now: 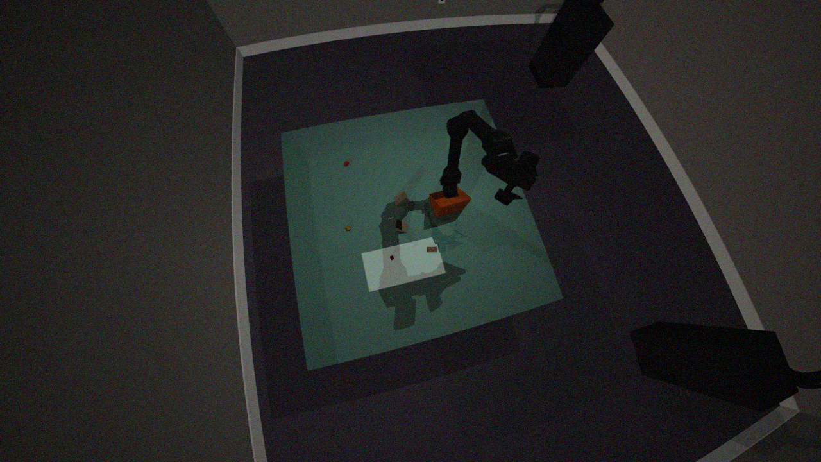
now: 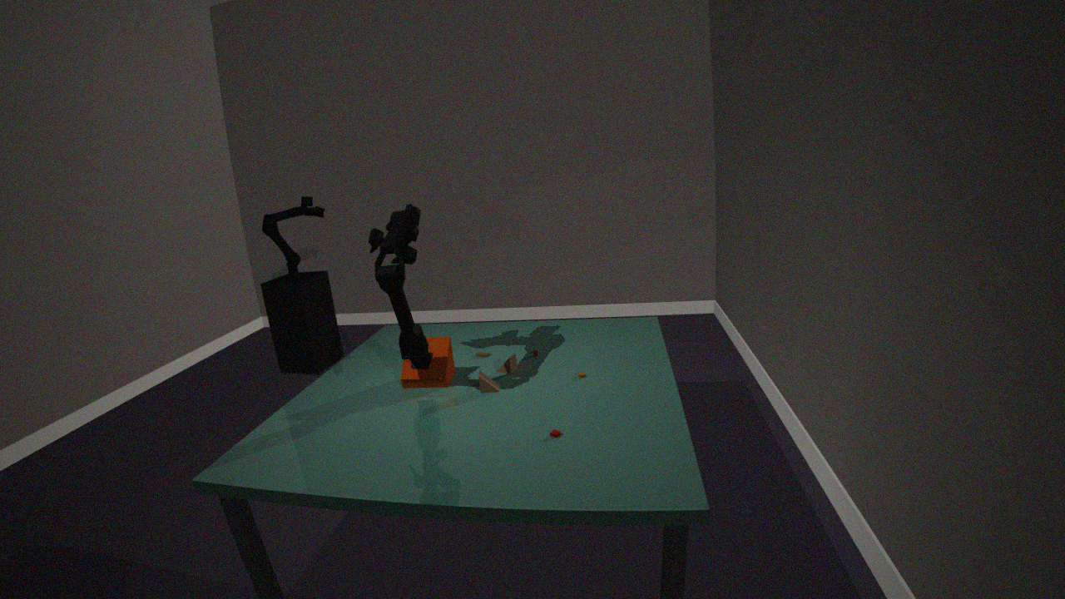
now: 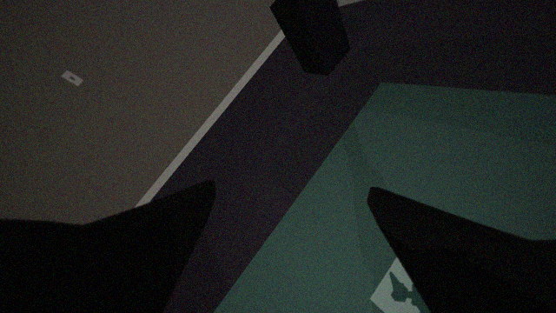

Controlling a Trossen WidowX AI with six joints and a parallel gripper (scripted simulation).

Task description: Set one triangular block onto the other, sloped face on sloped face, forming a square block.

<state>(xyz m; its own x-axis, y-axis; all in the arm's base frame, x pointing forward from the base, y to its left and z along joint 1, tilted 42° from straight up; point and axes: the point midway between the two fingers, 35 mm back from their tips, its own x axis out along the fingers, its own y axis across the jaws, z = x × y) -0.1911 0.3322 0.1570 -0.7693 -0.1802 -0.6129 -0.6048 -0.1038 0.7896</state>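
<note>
The small brown block is 32 cm ahead of my gripper tip, 9 cm to the left of it and 42 cm below it. Also, from my gripper tip: red cube 53 cm ahead, 10 cm to the left, 41 cm below.
</note>
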